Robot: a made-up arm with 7 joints.
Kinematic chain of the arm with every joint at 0, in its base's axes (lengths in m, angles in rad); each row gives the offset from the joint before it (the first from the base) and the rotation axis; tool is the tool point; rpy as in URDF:
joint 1: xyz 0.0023 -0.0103 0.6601 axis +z
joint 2: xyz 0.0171 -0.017 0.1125 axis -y
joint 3: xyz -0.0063 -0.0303 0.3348 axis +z
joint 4: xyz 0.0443 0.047 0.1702 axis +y
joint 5: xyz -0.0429 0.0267 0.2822 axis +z
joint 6: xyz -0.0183 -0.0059 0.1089 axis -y
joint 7: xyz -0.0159 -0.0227 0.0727 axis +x
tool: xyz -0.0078 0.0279 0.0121 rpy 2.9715 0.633 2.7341
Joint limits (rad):
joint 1: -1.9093..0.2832
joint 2: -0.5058..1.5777
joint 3: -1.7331..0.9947
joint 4: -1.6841..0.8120
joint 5: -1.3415..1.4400
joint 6: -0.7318..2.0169
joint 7: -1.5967..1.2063
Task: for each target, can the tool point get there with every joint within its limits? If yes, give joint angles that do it. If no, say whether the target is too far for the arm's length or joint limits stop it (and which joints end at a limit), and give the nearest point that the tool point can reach.
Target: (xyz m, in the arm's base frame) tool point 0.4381 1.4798 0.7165
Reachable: no: too far | nearest point 0.2809 0.9424 0.7365 | short by 0.560 m
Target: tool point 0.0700 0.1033 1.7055
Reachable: yes | joints -0.9753 0.0048 -0.6788 -0.3228 -1.0031 -0.2983 -0.3647
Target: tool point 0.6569 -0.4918 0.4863
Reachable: no: joint limits stop it (at a limit: joint 2, joint 3, joint 4, joint 7) | nearest point 0.3978 -0.3012 0.9725 | short by 0.583 m
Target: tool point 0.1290 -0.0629 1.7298
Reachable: yes | joints -1.0802 -0.0488 -1.2067 -0.0384 -0.3598 0.5851 0.6680
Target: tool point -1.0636 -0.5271 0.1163
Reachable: no: too far | nearest point -0.7750 -0.3630 0.4454 | short by 0.468 m
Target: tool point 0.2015 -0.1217 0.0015
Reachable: no: joint limits stop it (at a limit: joint 1, joint 2, joint 4, joint 7) | nearest point 0.1949 0.2478 0.3616 | short by 0.516 m
